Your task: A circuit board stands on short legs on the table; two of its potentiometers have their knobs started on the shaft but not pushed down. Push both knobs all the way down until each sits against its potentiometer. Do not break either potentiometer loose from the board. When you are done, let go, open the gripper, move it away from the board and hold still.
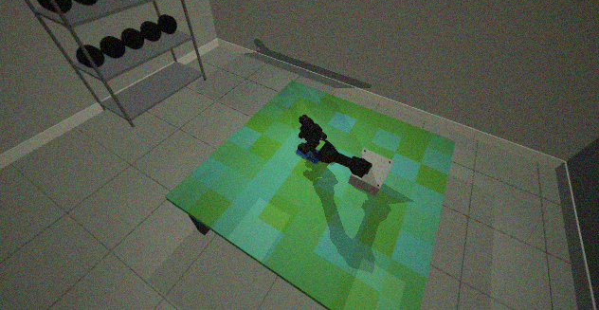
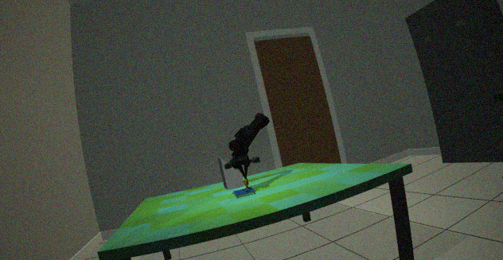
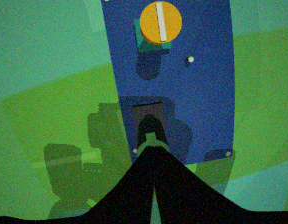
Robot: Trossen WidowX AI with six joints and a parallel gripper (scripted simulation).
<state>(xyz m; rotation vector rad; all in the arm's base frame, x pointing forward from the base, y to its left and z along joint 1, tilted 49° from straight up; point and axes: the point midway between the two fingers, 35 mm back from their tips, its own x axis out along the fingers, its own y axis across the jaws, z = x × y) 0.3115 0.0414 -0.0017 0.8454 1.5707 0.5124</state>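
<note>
Now: gripper tip 60 mm short of the orange knob, 10 mm to the left of it and 10 mm above it.
</note>
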